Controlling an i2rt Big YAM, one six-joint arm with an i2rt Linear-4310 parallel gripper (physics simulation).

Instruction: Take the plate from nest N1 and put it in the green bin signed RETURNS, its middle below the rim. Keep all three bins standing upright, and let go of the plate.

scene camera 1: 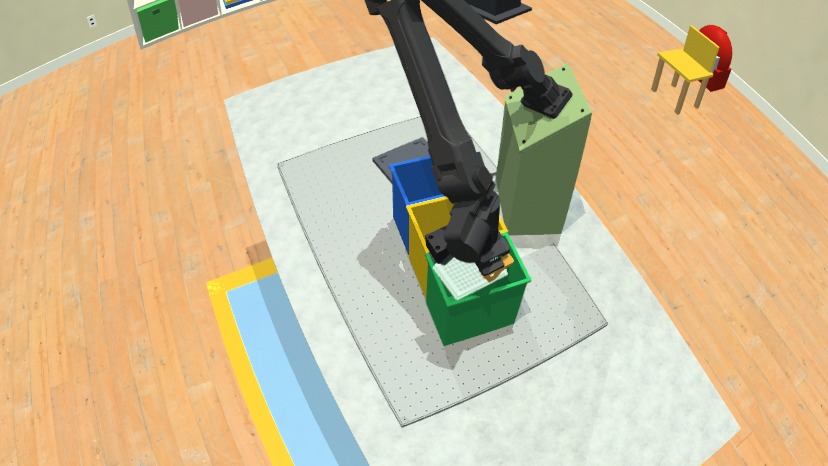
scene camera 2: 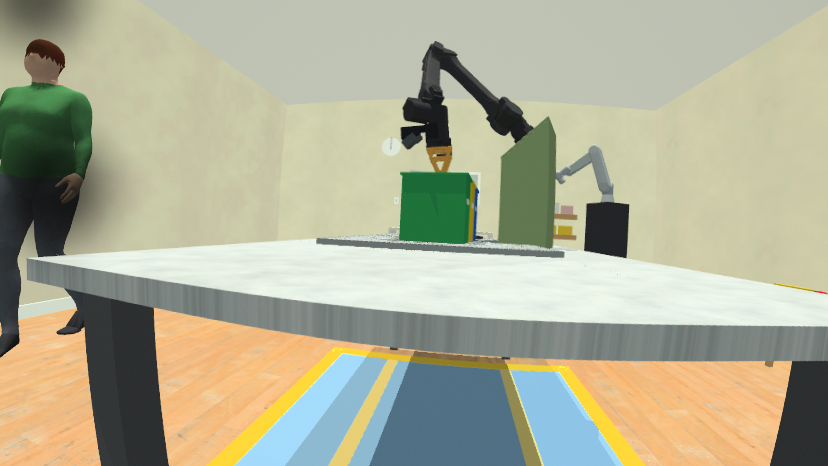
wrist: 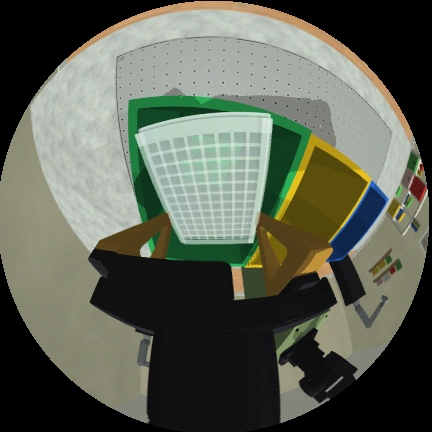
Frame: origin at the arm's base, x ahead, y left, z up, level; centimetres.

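Seen in the pictures: gripper, fingertip midpoint: (scene camera 1: 481,265) (wrist: 213,216); arm's base, origin of the base link: (scene camera 1: 548,99) (scene camera 2: 532,143) (wrist: 296,346).
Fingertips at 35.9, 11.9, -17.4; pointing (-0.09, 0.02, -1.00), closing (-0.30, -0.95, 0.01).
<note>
Pixels of each thing's top centre, then the offset from my fingertips to it, as dx, dy, dz.
- green bin, middle of its top: (wrist: 207,212) (scene camera 1: 479,267) (scene camera 2: 438,176) +0.9, +0.3, +0.4
- yellow bin, middle of its top: (wrist: 314,226) (scene camera 1: 457,218) -5.0, -11.3, +0.4
- blue bin, middle of its top: (wrist: 354,231) (scene camera 1: 436,175) -10.8, -23.0, +0.4
- dark flat tray, middle of its top: (scene camera 1: 409,158) -22.1, -43.4, -16.1
The pale, translucent gridded plate (scene camera 1: 462,277) (wrist: 210,170) is in the mouth of the green bin (scene camera 1: 478,319) (scene camera 2: 434,208) (wrist: 133,131), between its walls. In the wrist view its far edge lies near the rim. The near wall hides most of it in scene camera 2, so its exact depth is hard to tell. My gripper (scene camera 2: 441,169) (wrist: 213,216) is shut on the plate, with one orange finger at each side of its near end. The fingertips are at about rim height. The green bin stands upright. No RETURNS sign is readable.
The yellow bin (scene camera 1: 418,251) (wrist: 325,182) and the blue bin (scene camera 1: 399,217) (wrist: 361,220) stand upright in a row beside the green bin. A dark flat tray (scene camera 1: 389,157) lies beyond the blue bin. The arm's green pedestal (scene camera 1: 535,179) (scene camera 2: 524,202) stands beside the row.
</note>
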